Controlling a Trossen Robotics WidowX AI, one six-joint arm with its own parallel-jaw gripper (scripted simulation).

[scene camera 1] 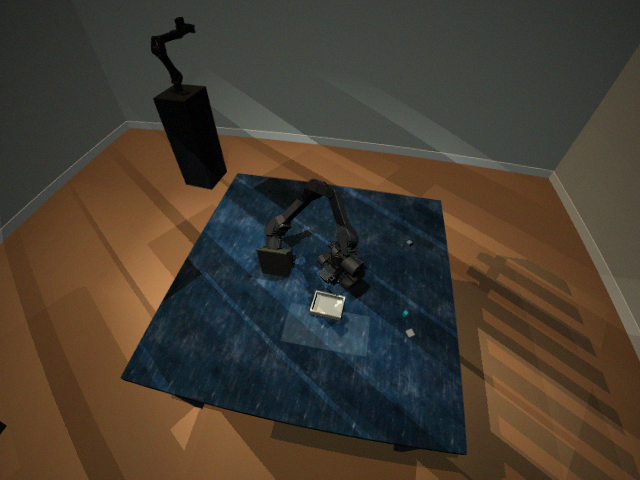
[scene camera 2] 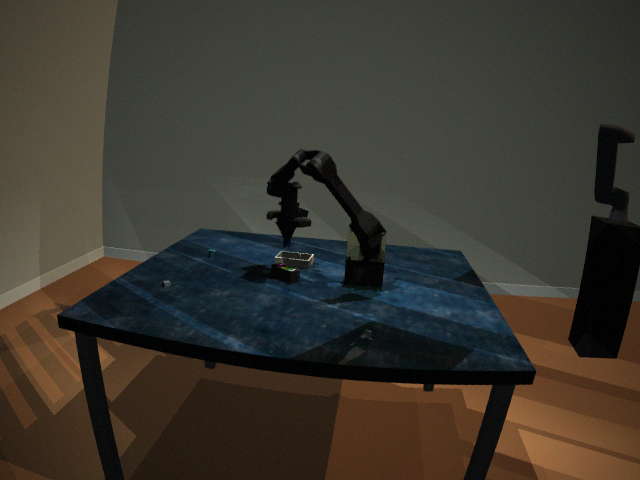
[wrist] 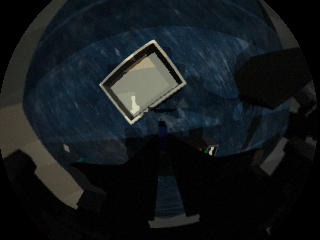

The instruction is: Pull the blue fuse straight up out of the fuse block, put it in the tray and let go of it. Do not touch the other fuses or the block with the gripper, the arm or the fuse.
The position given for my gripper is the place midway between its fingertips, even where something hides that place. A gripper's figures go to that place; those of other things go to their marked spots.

Scene:
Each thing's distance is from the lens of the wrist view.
my gripper (wrist: pixel 162 137): 0.10 m
white tray (wrist: pixel 144 79): 0.18 m

